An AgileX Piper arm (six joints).
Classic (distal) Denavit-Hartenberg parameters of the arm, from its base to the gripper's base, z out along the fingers. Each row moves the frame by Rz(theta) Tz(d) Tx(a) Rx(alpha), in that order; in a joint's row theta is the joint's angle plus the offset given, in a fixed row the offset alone. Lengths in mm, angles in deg.
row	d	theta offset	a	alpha
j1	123	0	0	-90
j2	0	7.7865	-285.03	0
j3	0	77.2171	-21.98	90
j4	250.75	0	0	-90
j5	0	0	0	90
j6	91	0	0	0
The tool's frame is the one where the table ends.
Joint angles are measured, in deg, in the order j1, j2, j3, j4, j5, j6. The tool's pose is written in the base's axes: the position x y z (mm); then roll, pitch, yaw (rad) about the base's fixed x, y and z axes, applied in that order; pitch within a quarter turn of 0, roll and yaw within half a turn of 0. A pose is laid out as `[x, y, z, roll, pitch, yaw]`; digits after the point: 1 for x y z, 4 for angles.
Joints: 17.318 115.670 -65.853 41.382 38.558 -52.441
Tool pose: [343.0, 146.2, 119.3, 2.8098, 0.3657, -2.5352]
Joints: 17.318 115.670 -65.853 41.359 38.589 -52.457
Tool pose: [342.9, 146.2, 119.3, 2.8098, 0.3654, -2.5344]
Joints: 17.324 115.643 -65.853 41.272 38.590 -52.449
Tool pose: [342.9, 146.2, 119.4, 2.8110, 0.3654, -2.5329]
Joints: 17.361 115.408 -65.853 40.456 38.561 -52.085
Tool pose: [342.7, 145.7, 120.6, 2.8207, 0.3645, -2.5246]
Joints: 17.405 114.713 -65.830 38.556 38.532 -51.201
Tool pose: [342.2, 144.3, 124.1, 2.8436, 0.3637, -2.5066]
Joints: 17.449 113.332 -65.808 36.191 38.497 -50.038
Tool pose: [341.6, 142.4, 131.9, 2.8754, 0.3707, -2.4846]
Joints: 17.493 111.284 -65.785 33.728 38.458 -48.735
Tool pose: [340.6, 140.3, 143.9, 2.9130, 0.3871, -2.4622]
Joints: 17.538 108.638 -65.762 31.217 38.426 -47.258
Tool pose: [339.0, 137.9, 159.7, 2.9555, 0.4119, -2.4406]
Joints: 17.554 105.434 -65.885 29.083 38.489 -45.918
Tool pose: [336.8, 135.4, 179.7, 2.9997, 0.4489, -2.4204]
